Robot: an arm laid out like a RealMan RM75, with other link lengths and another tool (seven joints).
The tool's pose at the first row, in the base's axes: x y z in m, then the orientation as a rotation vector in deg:
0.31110, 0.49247, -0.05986, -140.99, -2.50, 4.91
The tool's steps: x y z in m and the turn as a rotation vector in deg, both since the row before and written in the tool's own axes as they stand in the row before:
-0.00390, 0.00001, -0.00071, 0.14, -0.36, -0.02
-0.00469, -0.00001, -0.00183, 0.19, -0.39, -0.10
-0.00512, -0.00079, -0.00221, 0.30, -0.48, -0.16
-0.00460, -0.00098, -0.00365, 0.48, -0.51, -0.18
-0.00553, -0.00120, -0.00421, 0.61, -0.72, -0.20
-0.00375, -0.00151, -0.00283, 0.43, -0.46, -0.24
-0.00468, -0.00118, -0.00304, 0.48, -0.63, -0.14
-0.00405, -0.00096, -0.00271, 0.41, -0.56, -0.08
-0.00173, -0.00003, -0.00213, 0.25, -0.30, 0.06
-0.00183, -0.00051, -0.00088, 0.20, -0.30, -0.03
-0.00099, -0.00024, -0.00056, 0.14, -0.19, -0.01
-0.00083, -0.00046, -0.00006, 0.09, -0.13, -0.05
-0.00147, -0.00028, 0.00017, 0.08, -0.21, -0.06
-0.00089, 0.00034, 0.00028, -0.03, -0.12, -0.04
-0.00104, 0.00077, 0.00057, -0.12, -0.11, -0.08
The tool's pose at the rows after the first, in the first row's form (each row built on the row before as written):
0.30726, 0.49181, -0.05912, -140.84, -2.67, 5.34
0.30273, 0.49040, -0.05744, -140.63, -2.95, 5.78
0.29781, 0.48930, -0.05493, -140.30, -3.34, 6.30
0.29356, 0.48742, -0.05121, -139.79, -3.75, 6.85
0.28848, 0.48521, -0.04685, -139.13, -4.27, 7.64
0.28506, 0.48419, -0.04344, -138.66, -4.73, 8.09
0.28077, 0.48264, -0.04002, -138.14, -5.14, 8.79
0.27710, 0.48115, -0.03702, -137.69, -5.45, 9.43
0.27570, 0.47957, -0.03527, -137.43, -5.49, 9.82
0.27401, 0.47915, -0.03410, -137.21, -5.64, 10.17
0.27311, 0.47883, -0.03343, -137.06, -5.72, 10.39
0.27229, 0.47903, -0.03299, -136.96, -5.83, 10.52
0.27081, 0.47917, -0.03277, -136.86, -5.99, 10.74
0.26989, 0.47899, -0.03311, -136.88, -6.10, 10.86
0.26879, 0.47867, -0.03394, -136.98, -6.26, 10.95

